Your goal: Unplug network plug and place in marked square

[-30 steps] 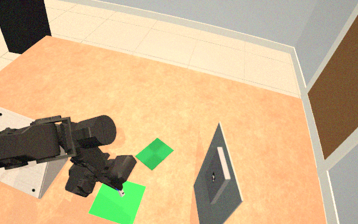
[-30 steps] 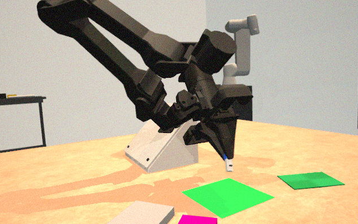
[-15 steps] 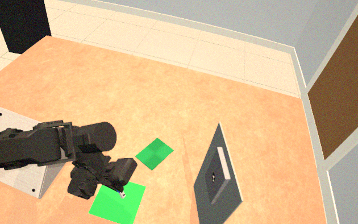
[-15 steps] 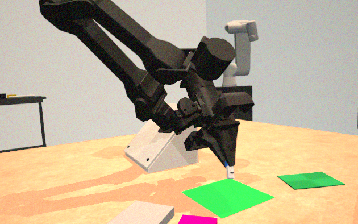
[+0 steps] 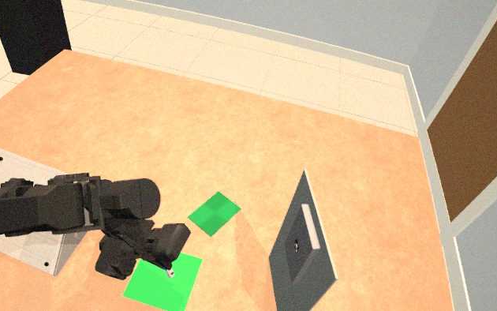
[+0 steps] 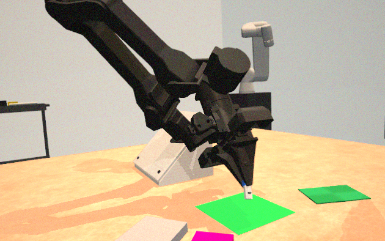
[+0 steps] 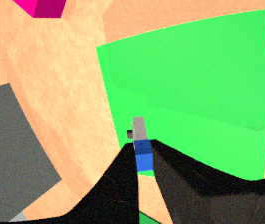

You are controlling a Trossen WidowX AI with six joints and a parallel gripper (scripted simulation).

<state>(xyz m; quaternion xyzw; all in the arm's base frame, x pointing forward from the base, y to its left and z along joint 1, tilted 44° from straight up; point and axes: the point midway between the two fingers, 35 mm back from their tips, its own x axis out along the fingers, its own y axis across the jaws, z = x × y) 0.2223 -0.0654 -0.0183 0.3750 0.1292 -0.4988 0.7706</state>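
My gripper tip is 40 mm above the green square and 10 mm past it. Round my gripper tip: pale grey block: 180 mm to the right, 40 mm below, 10 mm behind; network plug: right at my gripper tip; upright panel: 220 mm ahead, 90 mm above, 10 mm to the left.
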